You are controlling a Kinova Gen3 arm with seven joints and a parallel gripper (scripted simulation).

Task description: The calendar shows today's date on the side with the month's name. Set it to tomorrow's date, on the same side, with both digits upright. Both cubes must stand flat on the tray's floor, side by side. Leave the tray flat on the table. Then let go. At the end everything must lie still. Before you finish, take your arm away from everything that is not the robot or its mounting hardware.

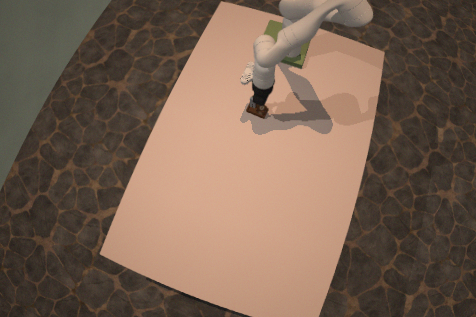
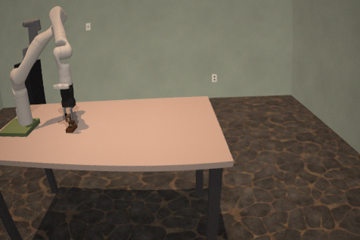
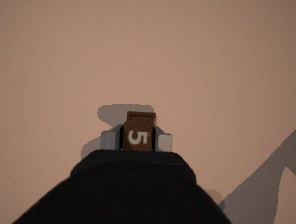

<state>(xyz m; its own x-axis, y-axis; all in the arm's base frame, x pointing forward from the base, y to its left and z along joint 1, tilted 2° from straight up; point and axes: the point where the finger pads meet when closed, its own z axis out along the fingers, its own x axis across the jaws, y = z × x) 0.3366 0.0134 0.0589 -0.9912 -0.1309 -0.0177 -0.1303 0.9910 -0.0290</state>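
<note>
Now: the brown cube 6 cm below my hand, 3 cm to the left of it and 1 cm behind it. The rest, counted from my hand: brown tray (7 cm below, 1 cm to the left).
</note>
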